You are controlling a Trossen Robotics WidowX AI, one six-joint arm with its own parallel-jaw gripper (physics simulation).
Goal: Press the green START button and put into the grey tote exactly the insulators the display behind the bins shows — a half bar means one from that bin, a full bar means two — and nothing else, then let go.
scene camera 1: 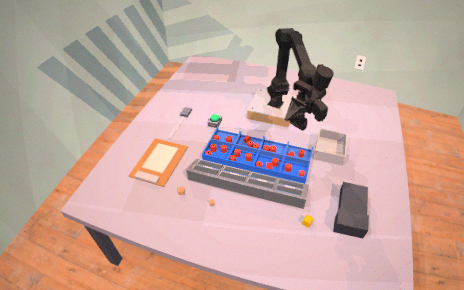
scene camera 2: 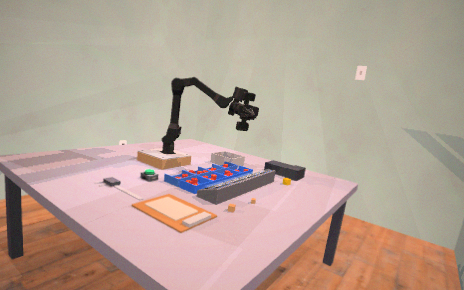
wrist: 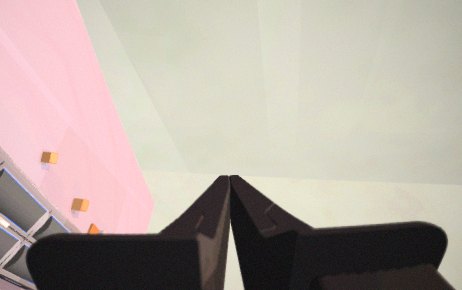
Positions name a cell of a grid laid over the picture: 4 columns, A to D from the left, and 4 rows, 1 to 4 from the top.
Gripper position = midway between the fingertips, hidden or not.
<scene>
The gripper (scene camera 1: C2) is shut, holding nothing. Further things: a grey tote (scene camera 1: C3), a dark box (scene camera 1: D4), a grey display (scene camera 1: B3) and an orange board with white pad (scene camera 2: B3).
The gripper is seen too in the wrist view (wrist: B3). The grey display also shows in scene camera 2 (scene camera 2: B3). The orange board with white pad shows as well in scene camera 1 (scene camera 1: B3).
</scene>
